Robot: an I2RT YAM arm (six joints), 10 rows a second.
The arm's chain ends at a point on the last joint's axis. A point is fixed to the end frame.
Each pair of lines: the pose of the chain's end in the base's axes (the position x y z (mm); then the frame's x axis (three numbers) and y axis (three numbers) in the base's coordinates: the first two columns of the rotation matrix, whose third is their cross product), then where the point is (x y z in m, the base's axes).
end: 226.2, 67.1, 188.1, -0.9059, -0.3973, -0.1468, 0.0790, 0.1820, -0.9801
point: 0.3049 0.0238 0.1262
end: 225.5, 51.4, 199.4, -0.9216, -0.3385, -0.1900, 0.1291, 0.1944, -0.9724
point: 0.3039 0.0044 0.1397
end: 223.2, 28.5, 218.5, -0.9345, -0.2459, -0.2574, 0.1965, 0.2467, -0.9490
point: 0.3006 -0.0209 0.1595
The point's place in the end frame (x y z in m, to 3 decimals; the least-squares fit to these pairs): -0.045 0.059 0.080
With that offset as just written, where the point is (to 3 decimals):
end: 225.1, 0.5, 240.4, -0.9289, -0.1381, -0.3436, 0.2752, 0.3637, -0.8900
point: 0.303 -0.046 0.179
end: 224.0, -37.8, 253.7, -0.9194, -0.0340, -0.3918, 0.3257, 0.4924, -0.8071
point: 0.302 -0.077 0.188
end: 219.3, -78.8, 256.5, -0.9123, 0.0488, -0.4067, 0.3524, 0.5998, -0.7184
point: 0.298 -0.110 0.187
